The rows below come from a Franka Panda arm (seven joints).
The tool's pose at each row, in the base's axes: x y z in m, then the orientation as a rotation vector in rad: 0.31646 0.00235 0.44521 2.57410 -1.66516 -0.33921; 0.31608 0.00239 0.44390 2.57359 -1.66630 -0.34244; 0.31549 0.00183 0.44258 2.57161 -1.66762 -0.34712; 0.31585 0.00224 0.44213 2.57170 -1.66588 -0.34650; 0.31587 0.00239 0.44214 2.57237 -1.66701 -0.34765; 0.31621 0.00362 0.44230 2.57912 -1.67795 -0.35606; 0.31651 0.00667 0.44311 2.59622 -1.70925 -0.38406; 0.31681 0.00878 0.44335 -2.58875 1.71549 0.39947
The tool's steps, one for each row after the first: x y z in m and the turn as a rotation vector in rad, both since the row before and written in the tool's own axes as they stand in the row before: 0.00001 0.00011 0.00136 -0.00061 -0.00209 0.00068; 0.00048 0.00054 0.00137 -0.00192 -0.00248 0.00137; -0.00016 -0.00057 0.00039 -0.00067 0.00087 -0.00086; -0.00013 -0.00008 0.00000 0.00076 -0.00128 0.00021; -0.00101 -0.00079 -0.00014 0.00822 -0.01087 0.00200; -0.00279 -0.00140 -0.00058 0.02122 -0.03253 0.00641; -0.00185 -0.00109 -0.00003 0.01171 -0.01970 0.00340
